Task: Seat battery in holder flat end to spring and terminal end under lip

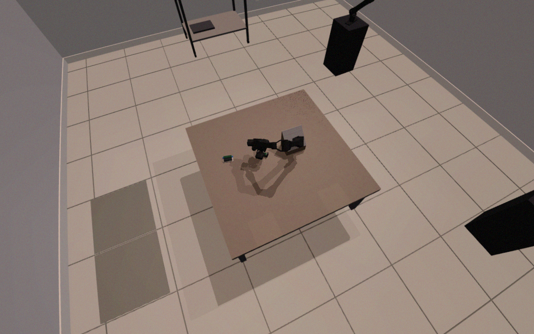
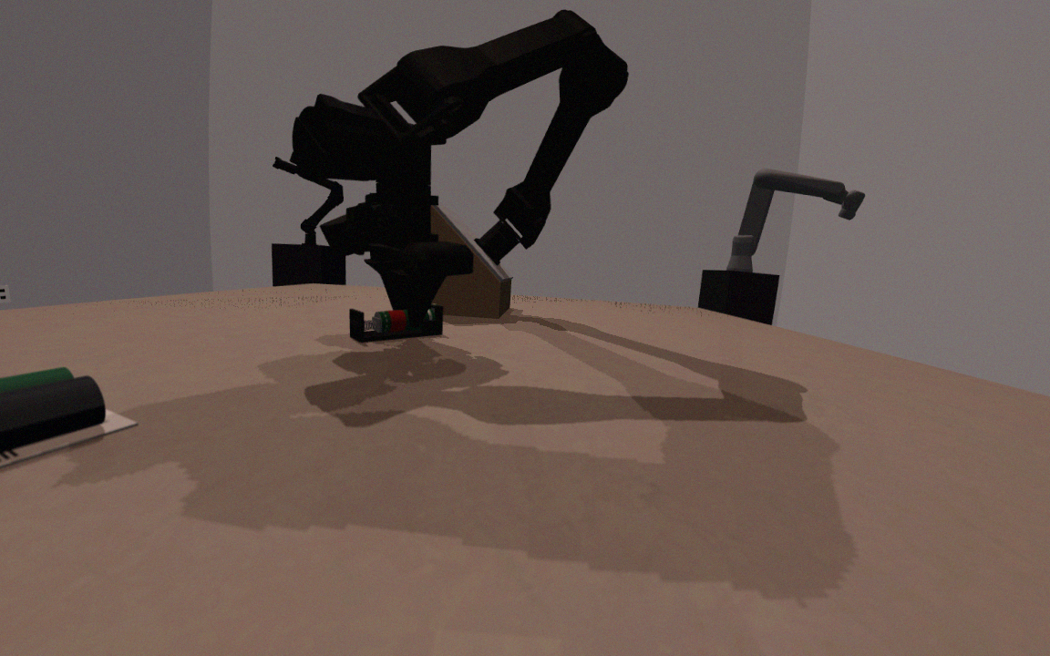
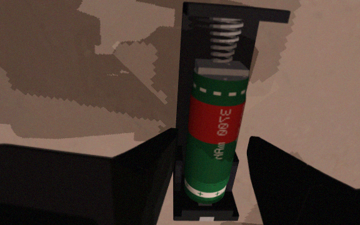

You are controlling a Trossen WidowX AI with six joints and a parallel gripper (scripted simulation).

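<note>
The battery is right at my gripper tip.
</note>
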